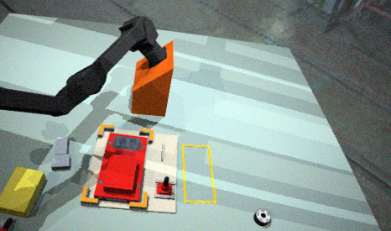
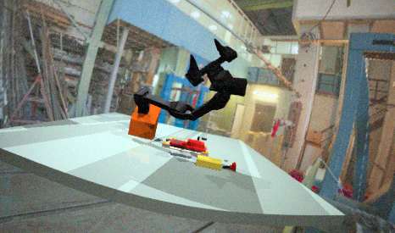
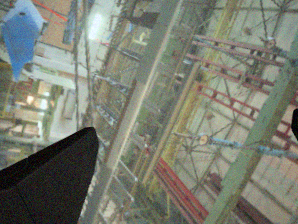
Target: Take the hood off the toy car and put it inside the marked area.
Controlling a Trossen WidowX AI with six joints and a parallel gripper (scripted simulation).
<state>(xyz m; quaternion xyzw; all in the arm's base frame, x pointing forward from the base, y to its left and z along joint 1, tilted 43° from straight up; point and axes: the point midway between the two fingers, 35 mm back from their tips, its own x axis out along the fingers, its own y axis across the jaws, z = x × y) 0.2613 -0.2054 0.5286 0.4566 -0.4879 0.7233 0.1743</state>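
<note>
Right now my gripper tip is 440 mm to the right of the red hood, 390 mm above it and 110 mm short of it. The rest, counted from my gripper tip: yellow block 420 mm below, 210 mm to the left, 150 mm ahead; black-and-white wheel 800 mm to the left, 420 mm below, 230 mm ahead.
</note>
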